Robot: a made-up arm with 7 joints.
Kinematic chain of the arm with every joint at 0, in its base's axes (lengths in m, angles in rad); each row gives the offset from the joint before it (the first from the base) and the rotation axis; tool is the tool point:
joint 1: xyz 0 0 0.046 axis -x
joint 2: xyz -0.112 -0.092 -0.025 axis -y
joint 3: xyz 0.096 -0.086 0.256 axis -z
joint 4: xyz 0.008 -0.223 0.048 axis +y
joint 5: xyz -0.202 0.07 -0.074 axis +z
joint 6: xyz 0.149 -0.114 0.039 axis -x
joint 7: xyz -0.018 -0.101 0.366 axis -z
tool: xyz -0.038 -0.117 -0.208
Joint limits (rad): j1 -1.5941..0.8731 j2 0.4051..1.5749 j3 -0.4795..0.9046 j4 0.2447..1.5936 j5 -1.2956..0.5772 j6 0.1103..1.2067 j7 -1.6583..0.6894
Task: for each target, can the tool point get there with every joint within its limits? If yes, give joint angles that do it. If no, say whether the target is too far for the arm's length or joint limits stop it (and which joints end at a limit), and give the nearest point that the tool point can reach.
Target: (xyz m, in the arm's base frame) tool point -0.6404 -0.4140 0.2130
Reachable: yes | joints 0.0325 1.4583 0.0358 0.4006 0.4082 0.8712 0.0821
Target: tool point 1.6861 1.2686 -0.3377
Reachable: no: too far | nearest point 0.1075 0.1950 0.4536 | short by 2.067 m
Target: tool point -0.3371 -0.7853 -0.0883
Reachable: yes | joints -0.7365 0.5700 0.3766 1.3979 -0.3010 0.2181 -0.2520
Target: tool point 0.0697 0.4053 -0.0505
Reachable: no: joint limits stop it (at a limit: joint 1, joint 2, joint 3, joint 4, joint 5, joint 6) | nearest point 0.0115 0.1754 0.3656 | short by 0.479 m
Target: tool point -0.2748 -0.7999 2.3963
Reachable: no: too far | nearest point -0.1767 -0.3117 0.9619 | short by 1.518 m
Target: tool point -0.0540 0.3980 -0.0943
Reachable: no: joint limits stop it (at a limit: joint 1, joint 3, joint 4, joint 5, joint 6, joint 7) | nearest point -0.0242 0.1739 0.3648 | short by 0.512 m
